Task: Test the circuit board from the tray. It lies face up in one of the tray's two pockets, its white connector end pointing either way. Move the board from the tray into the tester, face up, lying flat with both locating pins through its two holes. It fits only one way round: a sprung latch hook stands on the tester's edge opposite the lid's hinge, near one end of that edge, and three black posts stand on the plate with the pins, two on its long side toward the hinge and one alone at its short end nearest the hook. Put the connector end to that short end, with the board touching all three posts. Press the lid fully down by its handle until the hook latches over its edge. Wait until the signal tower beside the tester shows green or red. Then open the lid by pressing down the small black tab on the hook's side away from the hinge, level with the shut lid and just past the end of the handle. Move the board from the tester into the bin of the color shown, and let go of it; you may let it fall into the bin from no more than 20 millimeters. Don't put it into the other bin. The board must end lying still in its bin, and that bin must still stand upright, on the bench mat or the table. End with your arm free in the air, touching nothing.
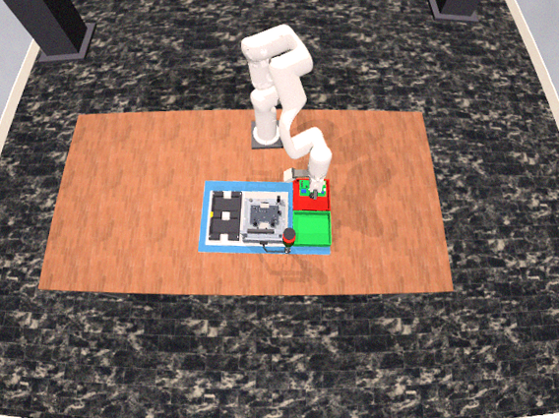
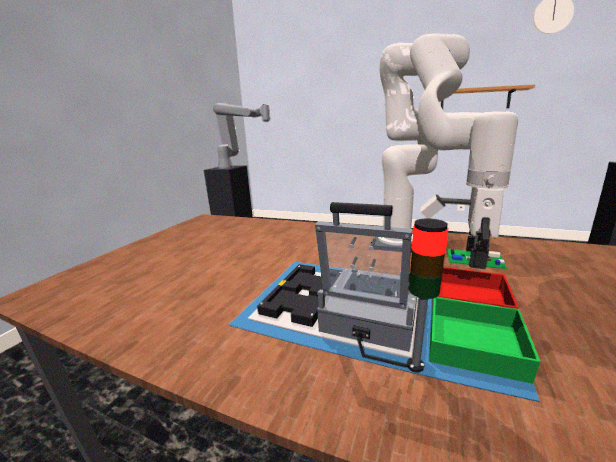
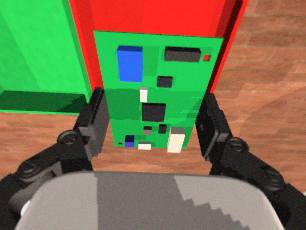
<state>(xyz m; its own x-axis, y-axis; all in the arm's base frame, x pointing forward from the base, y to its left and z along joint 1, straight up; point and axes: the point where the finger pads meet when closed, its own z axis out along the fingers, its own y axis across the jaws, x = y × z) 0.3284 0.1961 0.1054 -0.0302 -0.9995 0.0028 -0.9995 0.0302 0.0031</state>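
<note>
Now: the red bin 110 mm below my hand. The rest, counted from my hand: small black tab 40 mm ahead, 140 mm to the right, 30 mm below; green bin 150 mm ahead, 110 mm below; green circuit board 10 mm below.
</note>
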